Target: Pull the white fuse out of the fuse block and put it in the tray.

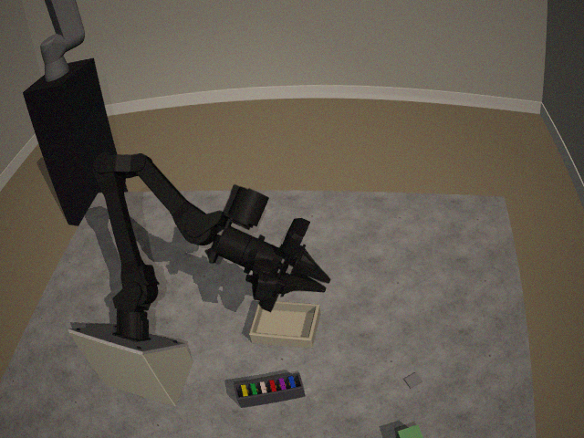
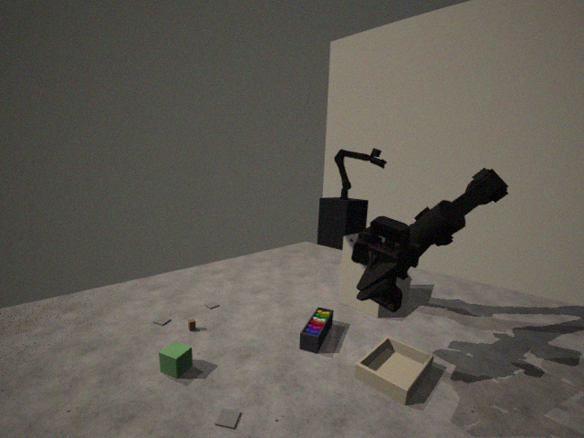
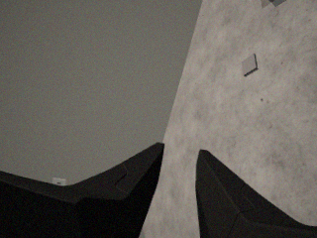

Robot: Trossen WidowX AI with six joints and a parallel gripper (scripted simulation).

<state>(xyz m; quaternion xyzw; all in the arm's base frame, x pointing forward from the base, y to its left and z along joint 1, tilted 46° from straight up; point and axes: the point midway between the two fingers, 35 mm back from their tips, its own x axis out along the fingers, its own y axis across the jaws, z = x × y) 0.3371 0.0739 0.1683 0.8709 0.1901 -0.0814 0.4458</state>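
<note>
My gripper tip is 100 mm past the white fuse, 160 mm to the left of it and 160 mm above it. Round my gripper tip: brown cylinder: 130 mm ahead, 360 mm to the right, 180 mm below; then beige tray: 110 mm behind, 30 mm to the left, 180 mm below; then green cube: 210 mm ahead, 240 mm to the right, 170 mm below.
</note>
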